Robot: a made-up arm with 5 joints.
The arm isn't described. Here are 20 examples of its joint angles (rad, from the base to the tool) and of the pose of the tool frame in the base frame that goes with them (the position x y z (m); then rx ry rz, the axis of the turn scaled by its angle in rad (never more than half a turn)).
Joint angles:
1: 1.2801 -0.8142 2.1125 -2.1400 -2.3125
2: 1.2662 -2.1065 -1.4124 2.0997 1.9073
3: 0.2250 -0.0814 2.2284 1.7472 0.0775
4: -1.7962 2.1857 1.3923 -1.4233 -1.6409
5: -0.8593 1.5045 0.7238 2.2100 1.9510
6: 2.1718 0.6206 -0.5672 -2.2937 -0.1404
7: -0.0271 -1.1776 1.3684 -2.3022 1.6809
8: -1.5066 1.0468 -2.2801 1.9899 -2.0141
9: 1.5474 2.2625 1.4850 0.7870 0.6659
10: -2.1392 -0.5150 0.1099 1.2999 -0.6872
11: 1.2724 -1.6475 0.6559 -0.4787 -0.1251
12: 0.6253 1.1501 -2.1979 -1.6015 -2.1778
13: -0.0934 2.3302 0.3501 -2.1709 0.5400
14: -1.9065 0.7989 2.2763 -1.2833 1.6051
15: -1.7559 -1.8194 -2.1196 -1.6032 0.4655
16: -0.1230 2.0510 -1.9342 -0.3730 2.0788
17: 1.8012 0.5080 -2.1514 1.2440 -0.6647
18: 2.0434 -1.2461 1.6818 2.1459 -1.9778
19: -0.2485 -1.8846 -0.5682 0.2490 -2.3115
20: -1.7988 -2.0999 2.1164 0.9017 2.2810
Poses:
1: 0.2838 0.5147 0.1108 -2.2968 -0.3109 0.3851
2: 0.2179 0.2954 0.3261 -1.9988 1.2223 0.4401
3: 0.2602 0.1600 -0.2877 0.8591 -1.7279 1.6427
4: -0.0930 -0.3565 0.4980 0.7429 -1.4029 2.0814
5: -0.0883 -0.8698 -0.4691 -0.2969 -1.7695 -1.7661
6: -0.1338 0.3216 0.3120 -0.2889 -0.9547 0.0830
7: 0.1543 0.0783 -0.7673 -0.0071 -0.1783 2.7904
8: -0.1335 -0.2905 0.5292 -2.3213 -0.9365 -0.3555
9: -0.1626 0.7873 0.2526 -0.9056 1.7178 -1.7913
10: -0.0200 -0.6569 0.6363 -0.7715 -1.1493 0.4860
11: -0.2340 0.5994 -0.1075 -0.0171 0.7764 -1.3630
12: -0.3023 0.4034 -0.3043 1.1794 -0.1353 2.5876
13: 0.0939 -0.3835 -0.3380 -0.9132 -1.6870 0.7435
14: 0.0078 -0.8248 0.3630 -1.2344 -0.5873 0.0048
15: -0.1299 -0.3490 0.4019 -0.6358 1.5389 -1.2007
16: -0.0434 0.1254 -0.1403 2.2893 -0.7631 1.0302
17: -0.3095 0.3944 -0.0523 1.3090 1.6149 0.4465
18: 0.0433 0.6024 -0.1030 -0.1930 1.0603 1.8923
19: -0.2736 -0.1102 -0.2869 -1.7744 -1.4799 -1.4754
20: -0.4053 -0.6642 0.4446 -1.5759 -0.7796 -1.4486
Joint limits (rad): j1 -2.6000..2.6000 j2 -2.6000..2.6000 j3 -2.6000..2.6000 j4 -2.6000..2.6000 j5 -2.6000..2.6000
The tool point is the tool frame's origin. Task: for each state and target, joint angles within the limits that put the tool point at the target. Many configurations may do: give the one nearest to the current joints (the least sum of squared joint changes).
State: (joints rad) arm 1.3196 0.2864 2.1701 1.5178 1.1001
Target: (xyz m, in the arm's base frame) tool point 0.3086 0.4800 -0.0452
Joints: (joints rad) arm 0.9848 0.3654 2.3453 1.5319 0.8902
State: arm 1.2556 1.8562 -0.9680 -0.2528 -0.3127
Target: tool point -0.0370 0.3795 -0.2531
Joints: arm 0.7987 2.1597 -1.1082 -0.9736 -1.0430
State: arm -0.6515 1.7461 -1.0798 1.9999 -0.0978
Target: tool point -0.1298 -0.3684 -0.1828
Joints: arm 0.0689 1.9381 -1.9262 1.8598 0.2626
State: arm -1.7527 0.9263 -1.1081 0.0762 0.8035
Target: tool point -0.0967 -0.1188 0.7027
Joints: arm -2.0688 0.9679 -1.0365 0.1460 0.8092
